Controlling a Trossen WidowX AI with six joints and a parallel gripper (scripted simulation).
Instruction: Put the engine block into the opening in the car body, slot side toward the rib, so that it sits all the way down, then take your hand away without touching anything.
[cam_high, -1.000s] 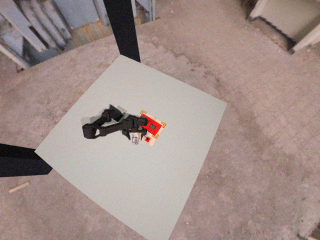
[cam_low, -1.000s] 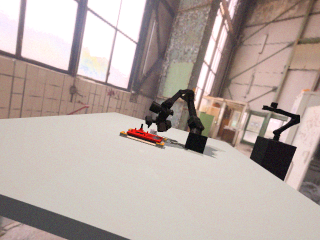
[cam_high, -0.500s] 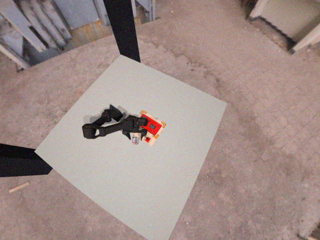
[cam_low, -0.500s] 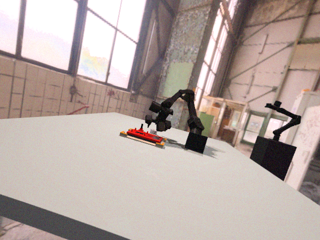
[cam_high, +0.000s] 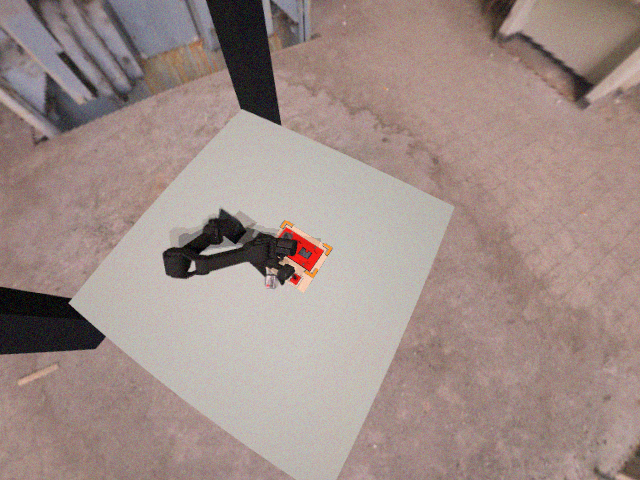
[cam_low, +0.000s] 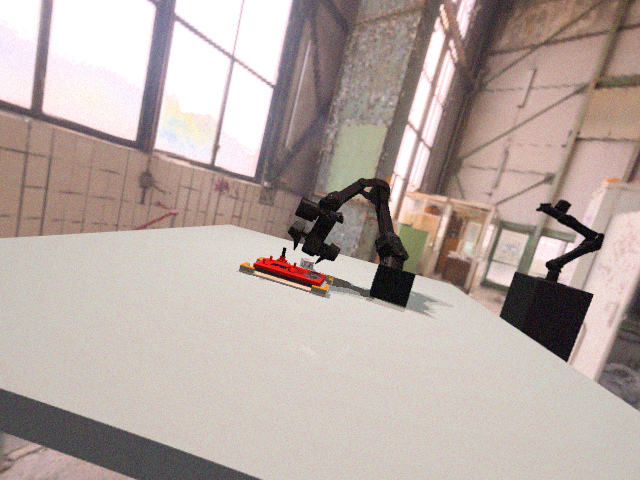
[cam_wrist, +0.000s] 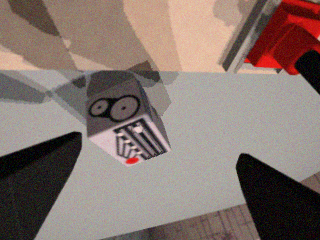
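My gripper tip is now 10 mm past the engine block, 10 mm to the left of it and 30 mm above it.
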